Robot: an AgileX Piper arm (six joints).
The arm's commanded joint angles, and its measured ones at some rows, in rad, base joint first. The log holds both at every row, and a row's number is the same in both.
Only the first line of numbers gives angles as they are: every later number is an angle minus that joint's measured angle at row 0.
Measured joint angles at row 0: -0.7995 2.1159 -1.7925 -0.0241 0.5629 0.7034
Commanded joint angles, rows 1 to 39: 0.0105 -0.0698 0.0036 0.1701 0.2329 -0.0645; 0.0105 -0.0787 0.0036 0.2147 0.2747 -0.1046; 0.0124 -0.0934 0.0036 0.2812 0.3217 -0.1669; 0.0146 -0.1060 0.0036 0.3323 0.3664 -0.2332; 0.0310 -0.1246 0.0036 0.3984 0.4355 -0.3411; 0.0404 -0.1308 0.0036 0.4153 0.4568 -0.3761; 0.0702 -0.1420 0.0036 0.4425 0.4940 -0.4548; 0.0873 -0.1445 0.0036 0.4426 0.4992 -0.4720; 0.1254 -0.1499 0.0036 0.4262 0.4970 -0.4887; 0.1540 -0.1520 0.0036 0.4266 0.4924 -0.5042; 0.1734 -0.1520 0.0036 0.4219 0.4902 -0.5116; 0.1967 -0.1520 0.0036 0.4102 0.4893 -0.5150; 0.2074 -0.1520 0.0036 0.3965 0.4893 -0.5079; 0.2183 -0.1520 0.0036 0.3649 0.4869 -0.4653; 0.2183 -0.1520 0.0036 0.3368 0.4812 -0.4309; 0.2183 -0.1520 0.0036 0.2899 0.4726 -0.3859; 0.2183 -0.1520 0.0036 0.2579 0.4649 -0.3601; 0.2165 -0.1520 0.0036 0.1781 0.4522 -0.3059; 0.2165 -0.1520 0.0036 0.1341 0.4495 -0.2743; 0.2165 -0.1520 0.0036 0.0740 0.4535 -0.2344; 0.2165 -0.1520 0.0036 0.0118 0.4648 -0.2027; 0.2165 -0.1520 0.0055 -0.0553 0.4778 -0.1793; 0.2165 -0.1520 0.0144 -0.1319 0.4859 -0.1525; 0.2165 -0.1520 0.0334 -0.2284 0.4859 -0.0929; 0.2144 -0.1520 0.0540 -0.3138 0.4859 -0.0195; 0.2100 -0.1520 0.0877 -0.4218 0.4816 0.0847; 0.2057 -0.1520 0.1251 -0.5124 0.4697 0.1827; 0.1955 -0.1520 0.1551 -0.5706 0.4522 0.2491; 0.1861 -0.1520 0.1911 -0.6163 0.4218 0.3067; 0.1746 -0.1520 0.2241 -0.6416 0.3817 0.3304; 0.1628 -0.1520 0.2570 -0.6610 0.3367 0.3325; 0.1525 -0.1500 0.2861 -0.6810 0.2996 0.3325; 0.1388 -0.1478 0.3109 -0.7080 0.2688 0.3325; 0.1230 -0.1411 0.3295 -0.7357 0.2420 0.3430; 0.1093 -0.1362 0.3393 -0.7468 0.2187 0.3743; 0.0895 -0.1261 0.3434 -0.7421 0.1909 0.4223; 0.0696 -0.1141 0.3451 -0.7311 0.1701 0.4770; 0.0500 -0.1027 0.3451 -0.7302 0.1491 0.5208; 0.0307 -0.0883 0.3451 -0.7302 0.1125 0.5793
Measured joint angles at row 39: 0.0986 -0.1269 0.3334 -0.7047 0.2299 0.4035
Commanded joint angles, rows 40 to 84: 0.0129 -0.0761 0.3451 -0.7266 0.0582 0.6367; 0.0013 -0.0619 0.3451 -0.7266 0.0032 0.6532; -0.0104 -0.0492 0.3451 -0.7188 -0.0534 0.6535; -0.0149 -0.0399 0.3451 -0.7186 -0.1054 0.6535; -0.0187 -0.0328 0.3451 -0.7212 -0.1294 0.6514; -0.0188 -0.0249 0.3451 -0.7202 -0.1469 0.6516; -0.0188 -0.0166 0.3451 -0.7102 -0.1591 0.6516; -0.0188 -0.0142 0.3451 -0.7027 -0.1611 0.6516; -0.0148 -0.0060 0.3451 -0.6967 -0.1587 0.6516; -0.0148 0.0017 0.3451 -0.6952 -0.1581 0.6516; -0.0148 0.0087 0.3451 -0.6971 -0.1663 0.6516; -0.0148 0.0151 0.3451 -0.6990 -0.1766 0.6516; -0.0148 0.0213 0.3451 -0.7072 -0.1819 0.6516; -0.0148 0.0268 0.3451 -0.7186 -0.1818 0.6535; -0.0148 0.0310 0.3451 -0.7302 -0.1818 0.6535; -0.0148 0.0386 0.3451 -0.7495 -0.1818 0.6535; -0.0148 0.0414 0.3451 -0.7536 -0.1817 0.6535; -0.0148 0.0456 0.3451 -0.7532 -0.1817 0.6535; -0.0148 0.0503 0.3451 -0.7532 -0.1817 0.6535; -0.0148 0.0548 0.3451 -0.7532 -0.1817 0.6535; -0.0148 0.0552 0.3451 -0.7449 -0.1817 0.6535; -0.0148 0.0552 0.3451 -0.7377 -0.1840 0.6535; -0.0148 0.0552 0.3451 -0.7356 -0.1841 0.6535; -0.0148 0.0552 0.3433 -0.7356 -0.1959 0.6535; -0.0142 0.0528 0.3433 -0.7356 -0.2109 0.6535; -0.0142 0.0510 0.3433 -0.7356 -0.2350 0.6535; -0.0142 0.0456 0.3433 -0.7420 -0.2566 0.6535; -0.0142 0.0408 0.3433 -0.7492 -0.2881 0.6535; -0.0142 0.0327 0.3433 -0.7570 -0.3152 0.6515; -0.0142 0.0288 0.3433 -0.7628 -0.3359 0.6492; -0.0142 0.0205 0.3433 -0.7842 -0.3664 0.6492; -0.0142 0.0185 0.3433 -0.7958 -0.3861 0.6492; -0.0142 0.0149 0.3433 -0.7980 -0.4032 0.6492; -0.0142 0.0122 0.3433 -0.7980 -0.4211 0.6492; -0.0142 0.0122 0.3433 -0.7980 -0.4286 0.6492; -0.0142 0.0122 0.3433 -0.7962 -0.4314 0.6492; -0.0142 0.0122 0.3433 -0.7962 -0.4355 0.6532; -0.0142 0.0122 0.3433 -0.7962 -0.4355 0.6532; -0.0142 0.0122 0.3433 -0.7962 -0.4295 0.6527; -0.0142 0.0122 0.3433 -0.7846 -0.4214 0.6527; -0.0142 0.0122 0.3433 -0.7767 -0.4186 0.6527; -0.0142 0.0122 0.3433 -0.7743 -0.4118 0.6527; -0.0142 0.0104 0.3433 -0.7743 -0.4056 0.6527; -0.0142 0.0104 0.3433 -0.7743 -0.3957 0.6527; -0.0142 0.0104 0.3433 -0.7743 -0.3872 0.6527
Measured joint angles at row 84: -0.0151 0.0234 0.3387 -0.7749 -0.4102 0.6512
